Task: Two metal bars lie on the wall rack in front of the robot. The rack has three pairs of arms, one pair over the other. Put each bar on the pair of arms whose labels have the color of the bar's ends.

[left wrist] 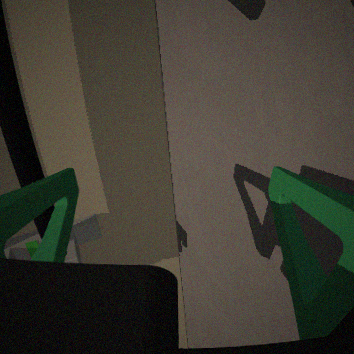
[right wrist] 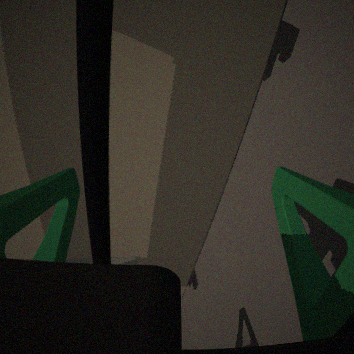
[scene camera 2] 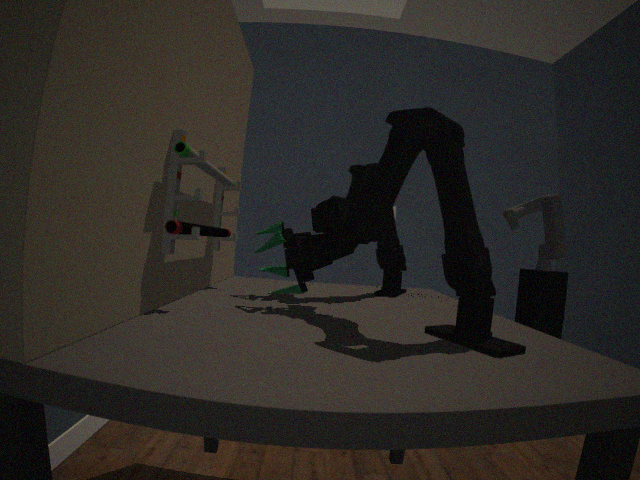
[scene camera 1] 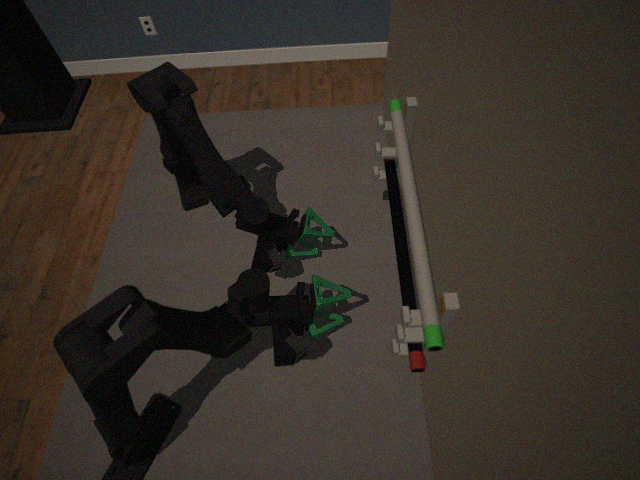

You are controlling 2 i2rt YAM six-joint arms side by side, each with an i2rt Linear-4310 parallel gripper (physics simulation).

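Places are measured from the left arm's base along level axes (x ahead, y left, z up), in centimetres.
Pixels of known places: left gripper, fingertip midpoint: (left wrist: 173, 177) (scene camera 2: 263, 273) (scene camera 1: 325, 243); right gripper, fingertip midpoint: (right wrist: 175, 178) (scene camera 1: 346, 306); left arm's base, link origin: (scene camera 2: 471, 341) (scene camera 1: 190, 181); right arm's base, link origin: (scene camera 2: 391, 293) (scene camera 1: 141, 447).
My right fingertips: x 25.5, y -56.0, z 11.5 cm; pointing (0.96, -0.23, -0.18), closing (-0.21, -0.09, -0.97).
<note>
Ahead of a thing's pixels: the offset from my right fingertips to its top centre. Level surfaces: height alone.
A white bar with green ends @[dz +20.8, dx +14.4, dy +6.2 cm] (scene camera 1: 413, 206) (scene camera 2: 209, 167) lies on the rack's top pair of arms, labelled orange. A black bar with red ends @[dz +5.8, dx +14.6, dy +6.7 cm] (scene camera 1: 400, 232) (scene camera 2: 206, 230) lies on the bottom pair, labelled green; it also crosses the left wrist view (left wrist: 17, 115) and the right wrist view (right wrist: 95, 125). The middle pair, labelled red, holds no bar. The white wall rack (scene camera 1: 450, 301) (scene camera 2: 169, 191) is upright. My left gripper (scene camera 1: 324, 242) (left wrist: 173, 177) and right gripper (scene camera 1: 345, 305) (right wrist: 176, 170) are open and empty, side by side, apart from the bars. They overlap in scene camera 2.
The rack hangs on a beige wall (scene camera 1: 527, 206) (scene camera 2: 103, 103), above the grey table @[dz -11.5 cm] (scene camera 1: 361, 413) (scene camera 2: 258, 382). Both arms reach toward the rack over the table, their forward parts close together. A dark pedestal (scene camera 1: 36, 77) stands beyond the table in scene camera 1.
</note>
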